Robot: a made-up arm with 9 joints.
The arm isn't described. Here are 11 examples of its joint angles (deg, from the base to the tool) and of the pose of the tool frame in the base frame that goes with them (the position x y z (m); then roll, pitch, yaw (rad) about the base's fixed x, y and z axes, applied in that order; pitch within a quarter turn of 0, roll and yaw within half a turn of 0).
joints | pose
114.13 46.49 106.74 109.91 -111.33 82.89 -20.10 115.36 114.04 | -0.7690 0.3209 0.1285 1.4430 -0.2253 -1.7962
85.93 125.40 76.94 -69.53 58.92 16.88 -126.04 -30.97 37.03 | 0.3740 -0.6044 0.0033 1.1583 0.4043 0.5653
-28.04 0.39 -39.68 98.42 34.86 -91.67 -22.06 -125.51 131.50 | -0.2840 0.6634 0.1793 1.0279 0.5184 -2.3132
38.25 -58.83 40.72 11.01 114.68 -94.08 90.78 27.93 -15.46 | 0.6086 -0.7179 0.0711 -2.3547 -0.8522 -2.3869
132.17 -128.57 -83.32 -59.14 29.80 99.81 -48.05 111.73 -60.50 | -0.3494 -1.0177 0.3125 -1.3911 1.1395 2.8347
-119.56 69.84 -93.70 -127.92 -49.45 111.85 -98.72 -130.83 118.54 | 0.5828 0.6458 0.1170 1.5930 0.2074 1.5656
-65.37 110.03 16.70 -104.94 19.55 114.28 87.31 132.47 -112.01 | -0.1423 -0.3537 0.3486 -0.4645 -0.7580 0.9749
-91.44 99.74 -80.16 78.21 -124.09 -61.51 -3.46 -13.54 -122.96 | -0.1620 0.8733 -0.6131 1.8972 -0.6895 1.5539
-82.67 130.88 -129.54 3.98 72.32 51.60 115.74 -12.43 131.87 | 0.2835 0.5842 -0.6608 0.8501 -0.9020 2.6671
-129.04 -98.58 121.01 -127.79 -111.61 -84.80 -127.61 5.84 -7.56 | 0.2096 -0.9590 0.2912 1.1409 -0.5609 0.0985
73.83 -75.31 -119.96 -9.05 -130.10 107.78 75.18 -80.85 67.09 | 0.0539 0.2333 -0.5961 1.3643 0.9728 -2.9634
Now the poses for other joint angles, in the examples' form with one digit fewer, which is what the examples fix.
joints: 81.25 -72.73 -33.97 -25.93 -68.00 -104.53 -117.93 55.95 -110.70
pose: 0.150 -1.114 0.723 -0.150 -0.152 1.102
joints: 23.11 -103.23 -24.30 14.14 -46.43 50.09 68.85 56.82 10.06
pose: 0.431 0.155 -0.325 2.461 -1.303 1.316
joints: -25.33 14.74 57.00 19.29 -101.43 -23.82 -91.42 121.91 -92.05
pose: 0.598 0.409 0.722 0.386 -0.476 2.706
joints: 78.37 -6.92 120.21 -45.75 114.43 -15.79 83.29 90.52 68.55
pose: -0.117 0.166 -0.079 2.144 0.070 0.877
